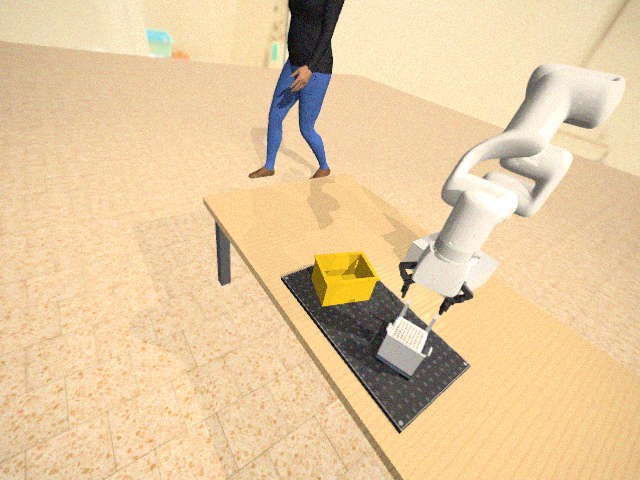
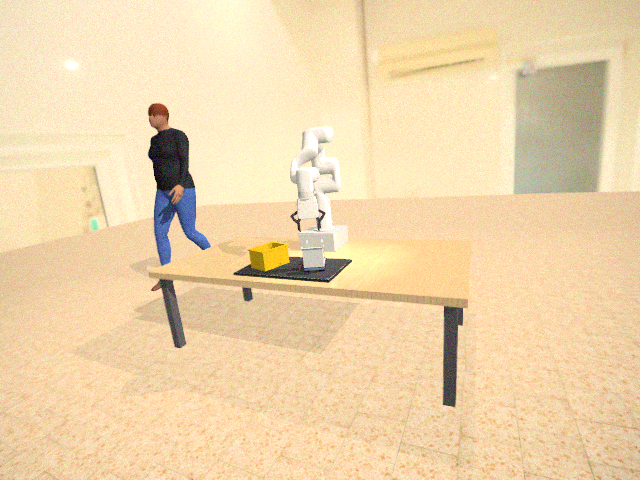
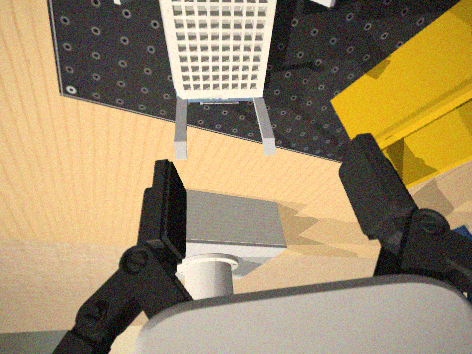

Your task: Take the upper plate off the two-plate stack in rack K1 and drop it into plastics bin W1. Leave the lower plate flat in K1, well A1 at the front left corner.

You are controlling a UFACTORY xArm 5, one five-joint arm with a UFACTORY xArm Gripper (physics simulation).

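Frame: origin at the arm's base, x left, y back, z up, level; centimetres.
Where they show: gripper, fingertip midpoint: (image 1: 421, 302) (image 2: 309, 230) (image 3: 261, 164); arm's base, link origin: (image 2: 324, 229) (image 3: 208, 263).
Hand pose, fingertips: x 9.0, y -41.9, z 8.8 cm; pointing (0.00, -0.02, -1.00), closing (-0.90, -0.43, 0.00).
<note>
Each offset is from my fingertips to the centre of the thing. "pt": to the spot under its first point. Level surfaces: height alone.
Rack K1 @[dx +1.3, dy +0.1, dz -12.2 cm] (image 1: 399, 357) (image 2: 313, 260) (image 3: 181, 131) is a grey holder with upright posts. It stands on the black board. A white plate with a grid of wells @[pt dx +0.8, dy +1.7, dz -12.9 cm] (image 1: 409, 333) (image 3: 220, 47) lies in it, facing up. The lower plate cannot be told apart, and the well labels cannot be read. Plastics bin W1 @[dx -24.2, dy -0.2, dz -13.2 cm] (image 1: 345, 292) (image 2: 268, 257) (image 3: 425, 75) is a yellow open box beside the rack; part of its floor is hidden. My gripper (image 1: 423, 303) (image 2: 309, 228) (image 3: 261, 164) is open and empty. It hangs above the rack, towards the arm's base, with its fingers apart from the plate.
The black perforated board (image 1: 434, 382) (image 2: 336, 269) (image 3: 105, 65) lies on the wooden table @[dz -19.5 cm] (image 1: 522, 361) (image 2: 403, 268) (image 3: 75, 175) near one edge. The arm's pale base block (image 2: 336, 237) (image 3: 230, 217) stands behind the rack. A person (image 1: 310, 41) (image 2: 170, 160) stands beyond the table.
</note>
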